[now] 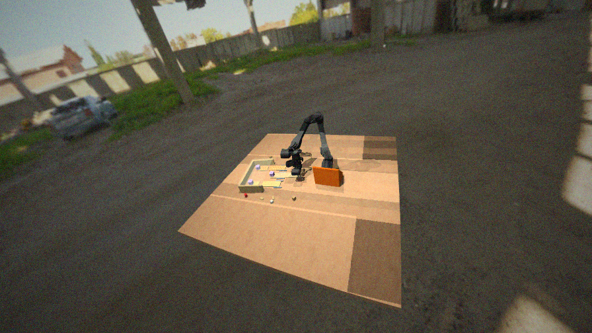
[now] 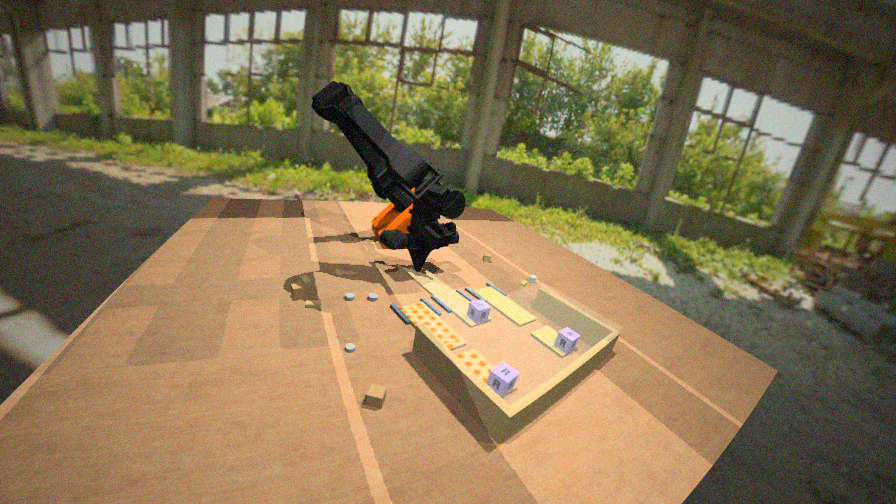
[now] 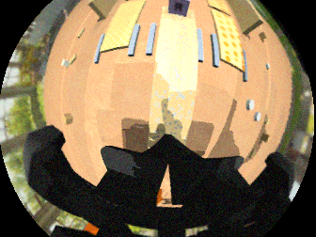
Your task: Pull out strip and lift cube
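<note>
Right now the strip is 10 cm ahead of my gripper tip and 2 cm to the left of it.
</note>
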